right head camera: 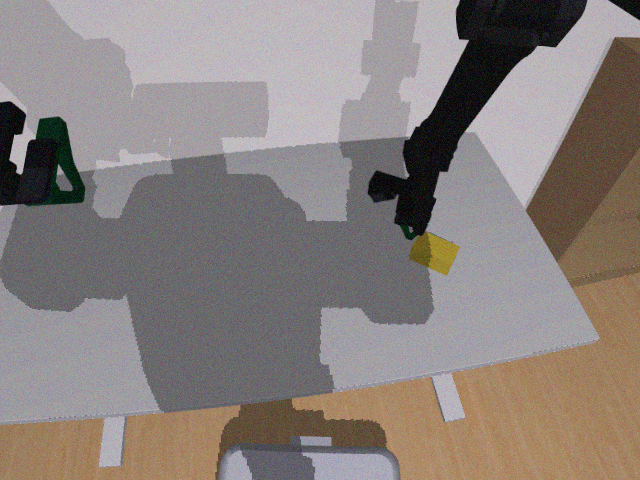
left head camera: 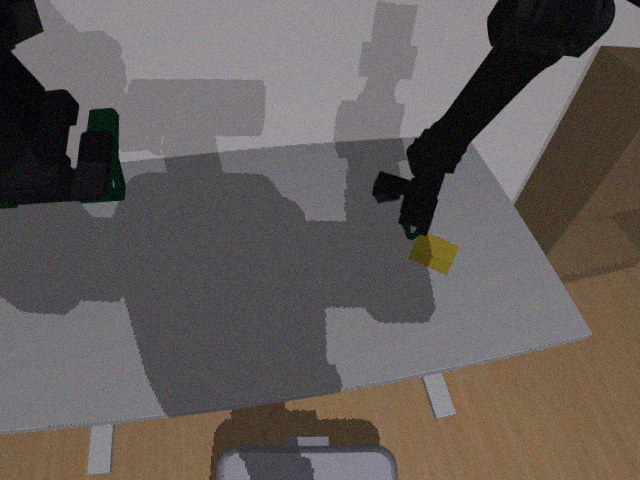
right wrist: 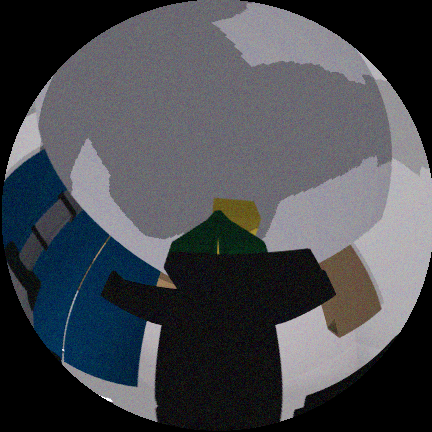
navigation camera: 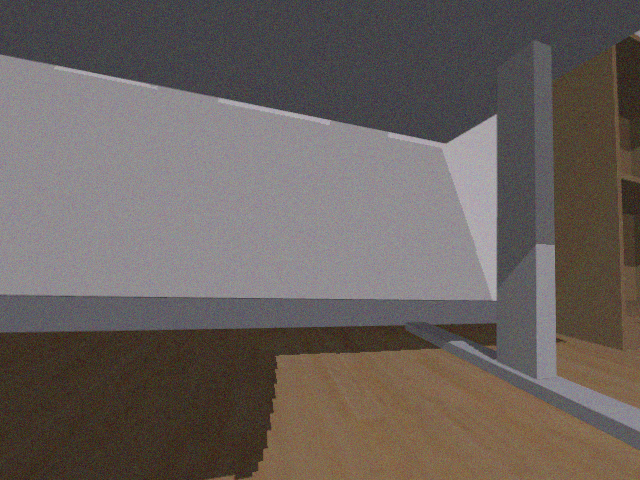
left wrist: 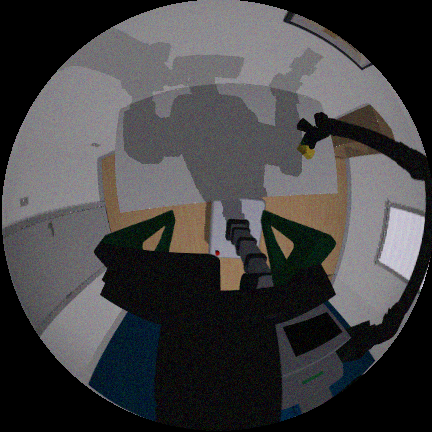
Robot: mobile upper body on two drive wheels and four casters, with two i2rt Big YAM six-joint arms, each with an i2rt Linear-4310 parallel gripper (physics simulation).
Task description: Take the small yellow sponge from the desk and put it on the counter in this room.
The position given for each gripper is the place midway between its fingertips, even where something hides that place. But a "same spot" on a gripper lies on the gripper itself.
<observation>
The left gripper shows in the right head camera view, in the left head camera view and in the left wrist view (pixel 217 214); in the right wrist view it is out of frame, in the navigation camera view it is out of frame. The same spot on the left gripper: (left head camera: pixel 98 163) is (right head camera: pixel 41 168). One and the same spot on a grey desk: (left wrist: pixel 210 142) is (left head camera: pixel 194 273).
</observation>
